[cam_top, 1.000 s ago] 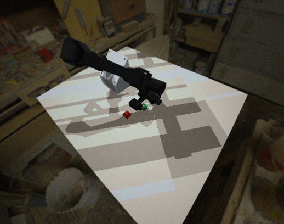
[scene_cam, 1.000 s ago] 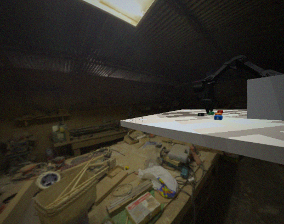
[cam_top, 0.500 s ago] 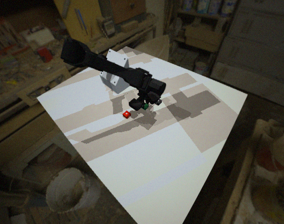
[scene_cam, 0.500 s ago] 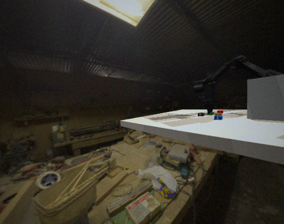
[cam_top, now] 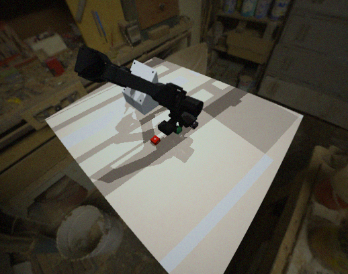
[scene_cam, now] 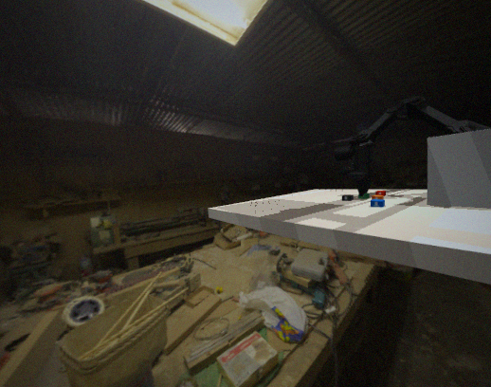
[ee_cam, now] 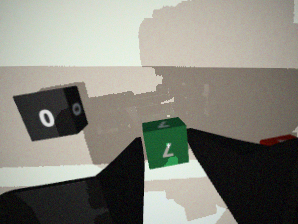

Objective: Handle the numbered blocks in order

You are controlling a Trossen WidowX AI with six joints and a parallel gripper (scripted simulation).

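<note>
The green block is right at my gripper tip. Round my gripper tip: black block (7 cm to the left, 4 cm ahead); then orange block (7 cm to the left, 6 cm behind); then red block (11 cm to the right, 5 cm behind).
</note>
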